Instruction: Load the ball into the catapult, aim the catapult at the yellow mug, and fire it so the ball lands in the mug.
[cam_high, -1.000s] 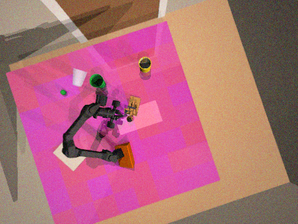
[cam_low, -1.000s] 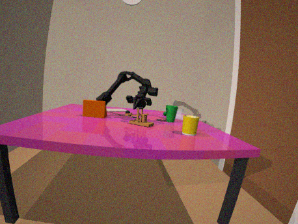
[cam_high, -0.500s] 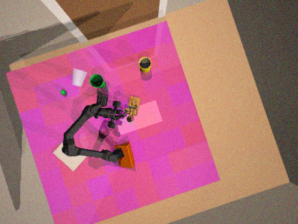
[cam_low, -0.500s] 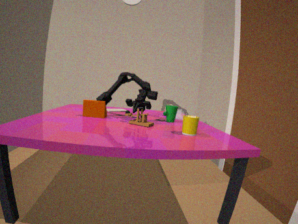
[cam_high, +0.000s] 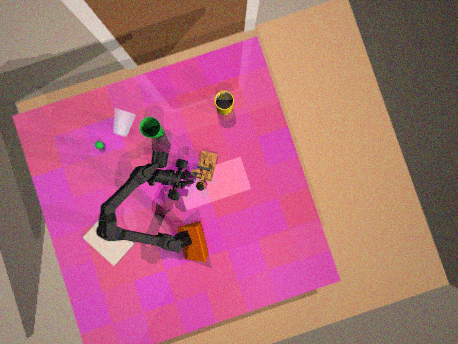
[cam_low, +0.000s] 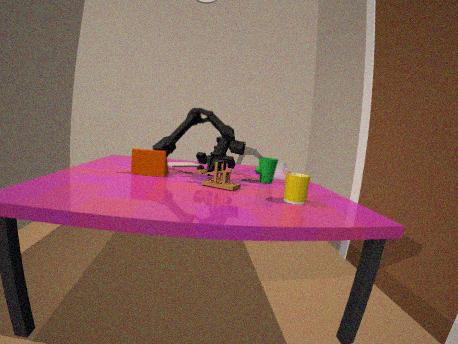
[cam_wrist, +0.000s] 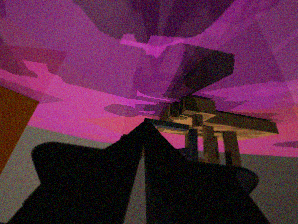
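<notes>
Now: gripper tip 40 mm past the dark ball, 30 mm to the left of it and 30 mm below it. The rest, counted from my gripper tip: yellow mug 310 mm to the right, 270 mm ahead, 10 mm below; then green mug 300 mm ahead, 50 mm to the left; then wooden catapult 50 mm to the right, 20 mm ahead, 20 mm above.
</notes>
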